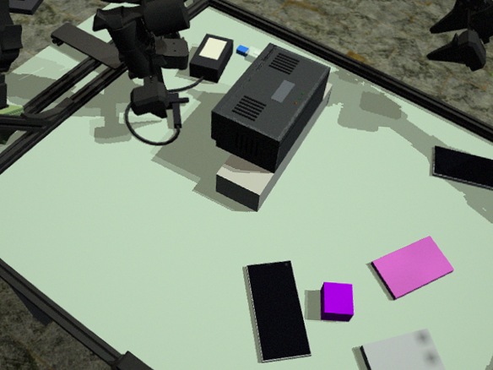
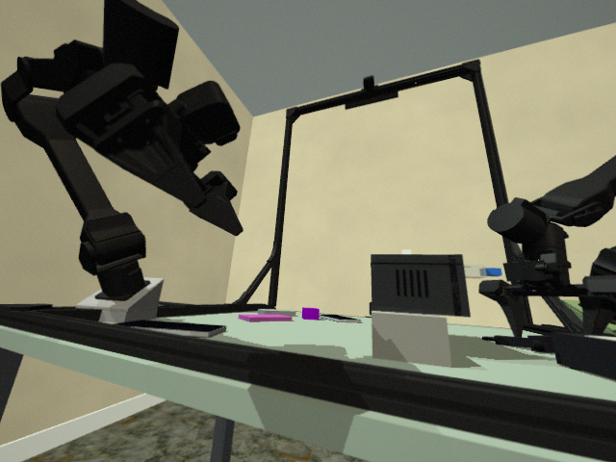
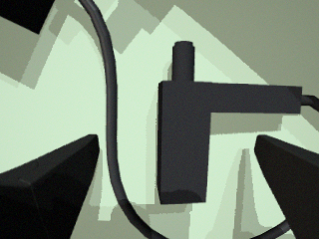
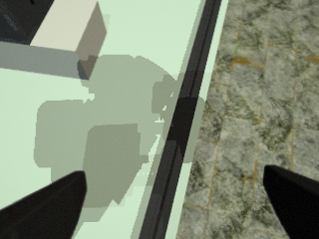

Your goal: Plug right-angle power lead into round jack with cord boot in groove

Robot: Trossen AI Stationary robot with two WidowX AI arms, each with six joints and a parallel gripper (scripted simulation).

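Right now my left hand is 60 mm short of the white plug, 170 mm to the left of it and 70 mm below it. From my left hand the other things lie so: purple cube (340 mm behind, 360 mm to the right, 30 mm below).
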